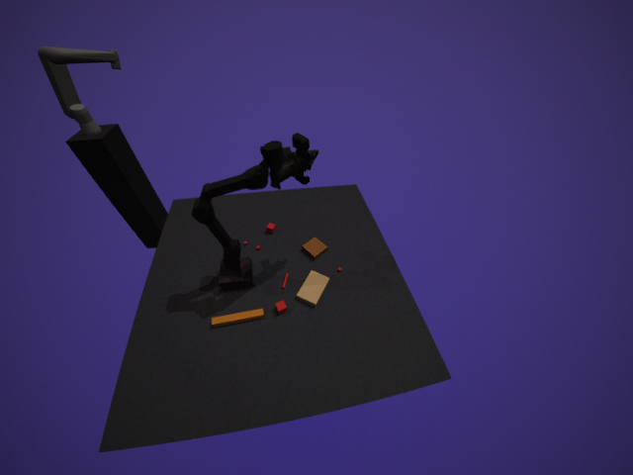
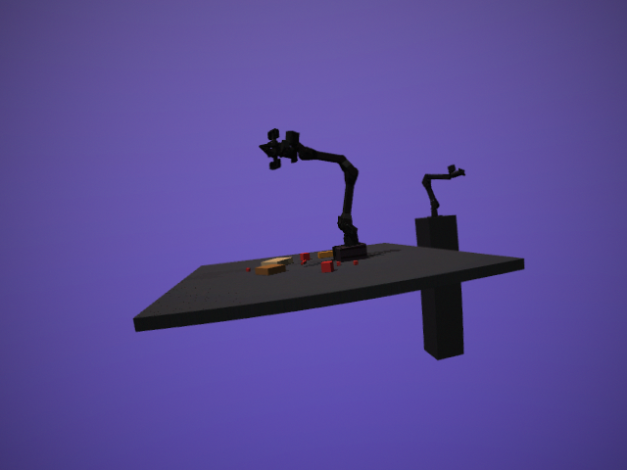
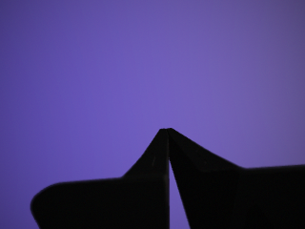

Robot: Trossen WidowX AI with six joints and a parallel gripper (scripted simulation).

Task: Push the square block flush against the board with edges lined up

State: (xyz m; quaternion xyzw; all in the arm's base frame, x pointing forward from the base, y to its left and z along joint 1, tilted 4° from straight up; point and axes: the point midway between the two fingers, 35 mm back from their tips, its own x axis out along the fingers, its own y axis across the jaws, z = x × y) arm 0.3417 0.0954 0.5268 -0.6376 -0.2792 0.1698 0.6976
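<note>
Now: gripper tip 57 cm above the red stick, 20 cm to the left of it and 16 cm past it. The rest, counted from my gripper tip: flat tan block (56 cm below, 26 cm to the right, 3 cm behind); brown square slab (56 cm below, 2 cm to the right, 1 cm ahead); long orange board (56 cm below, 37 cm to the right, 37 cm behind).
</note>
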